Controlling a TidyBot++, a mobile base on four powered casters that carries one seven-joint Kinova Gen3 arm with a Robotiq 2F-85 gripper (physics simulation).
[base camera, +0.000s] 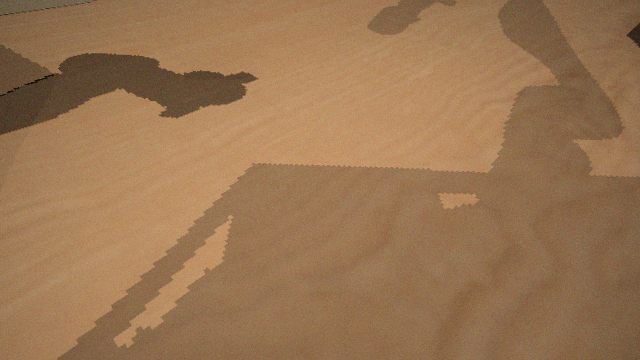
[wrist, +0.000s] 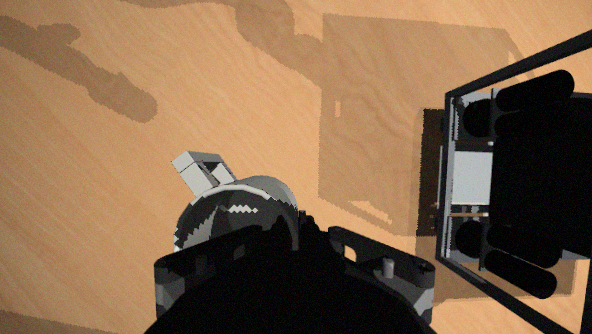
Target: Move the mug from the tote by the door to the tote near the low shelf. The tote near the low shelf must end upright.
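The mug [wrist: 250, 215], grey-white with a pale rim and a square handle, is in the wrist view at the lower middle left. My gripper [wrist: 295, 219] is shut on the mug's wall at its right side. The handle points to the upper left, away from the fingers. The mug hangs above the wooden floor, and its lower part is hidden by the dark gripper body. Neither the tote by the door nor the tote near the low shelf shows in either view.
My mobile base [wrist: 446, 175], with its dark frame, stands at the right in the wrist view. Shadows of the base and arm lie across the wooden floor [base camera: 320, 120]. A pale grey strip [base camera: 30, 5] shows at the base view's top left corner, and a small dark corner [base camera: 635, 36] at its right edge.
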